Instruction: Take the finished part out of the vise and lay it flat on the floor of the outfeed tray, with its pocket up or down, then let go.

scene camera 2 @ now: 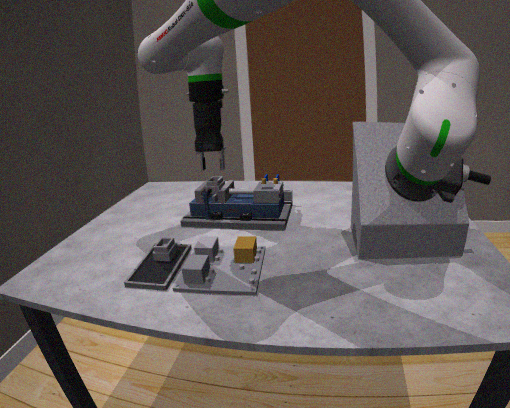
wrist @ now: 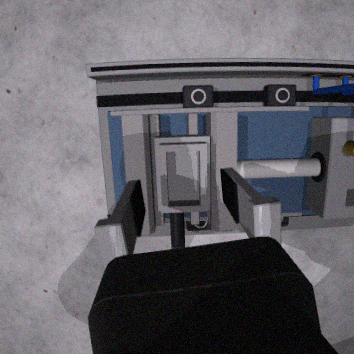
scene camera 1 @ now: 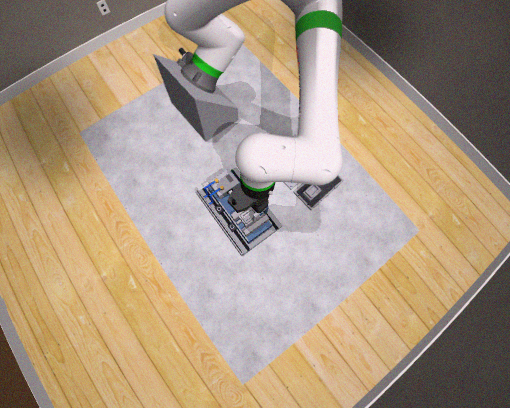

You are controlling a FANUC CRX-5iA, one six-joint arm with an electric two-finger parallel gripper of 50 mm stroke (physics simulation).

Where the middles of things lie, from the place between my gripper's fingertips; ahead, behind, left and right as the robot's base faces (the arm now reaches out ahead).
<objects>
Right now the blue vise (scene camera 2: 259,210) is 10 cm below my hand and 7 cm behind it. Round my hand: grey plate (scene camera 2: 228,278): 29 cm to the left, 14 cm below, 14 cm behind.
</objects>
